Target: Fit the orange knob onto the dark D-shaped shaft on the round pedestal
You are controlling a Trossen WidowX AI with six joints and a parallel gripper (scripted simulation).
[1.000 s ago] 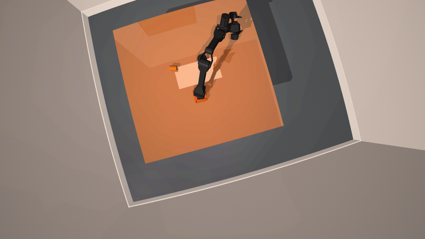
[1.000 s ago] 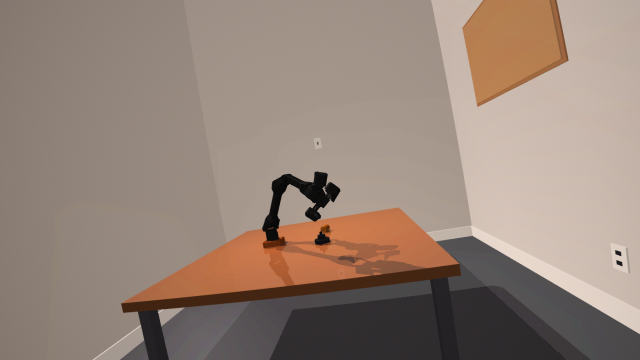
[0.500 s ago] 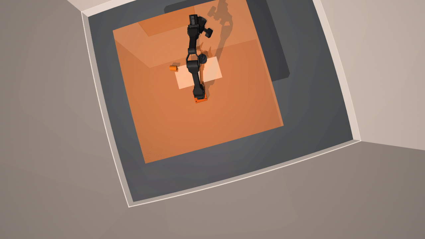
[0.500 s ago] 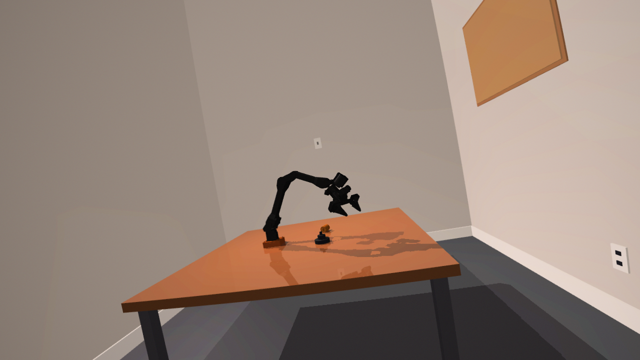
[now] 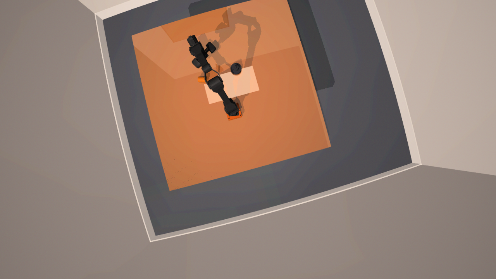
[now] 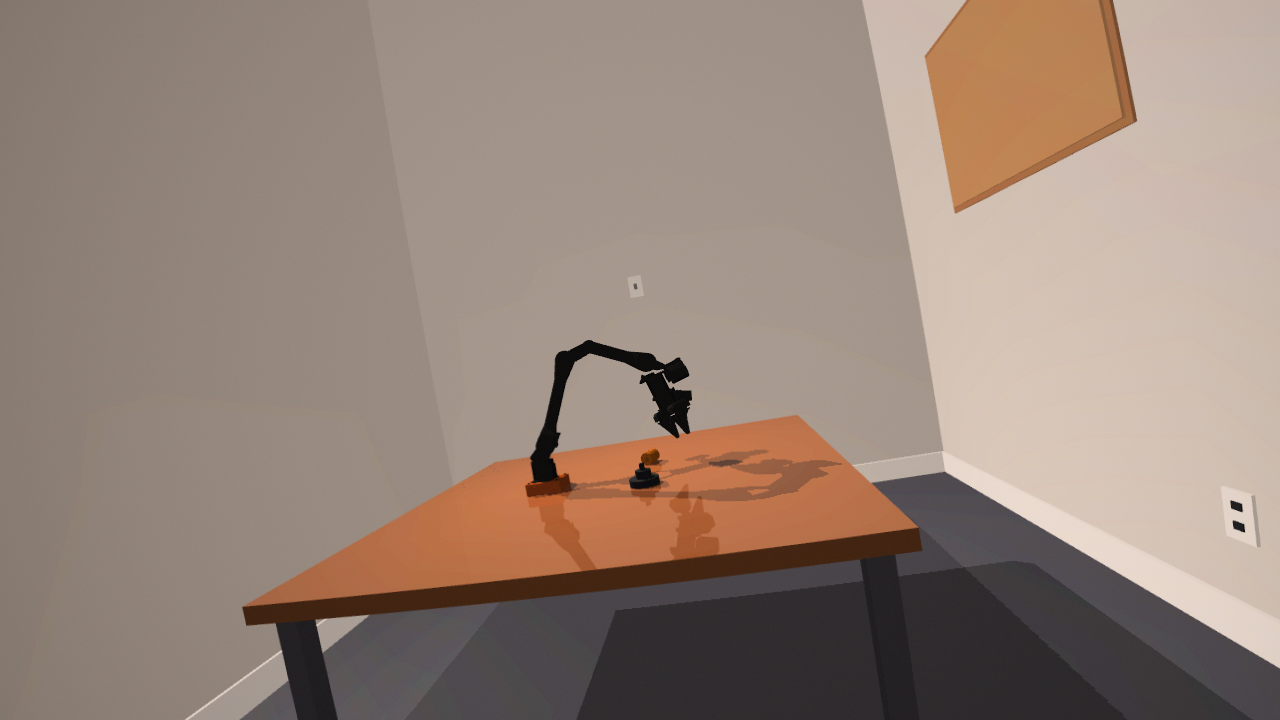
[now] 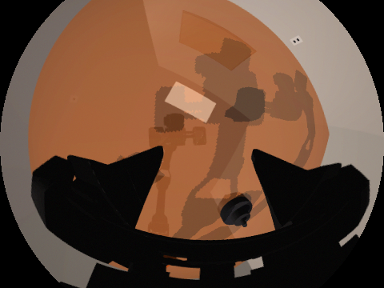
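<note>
Now: the orange knob 14 cm behind my gripper tip, 7 cm below it and 6 cm to the left of it. Round my gripper tip: dark round pedestal: 20 cm to the right, 8 cm behind, 6 cm below.
</note>
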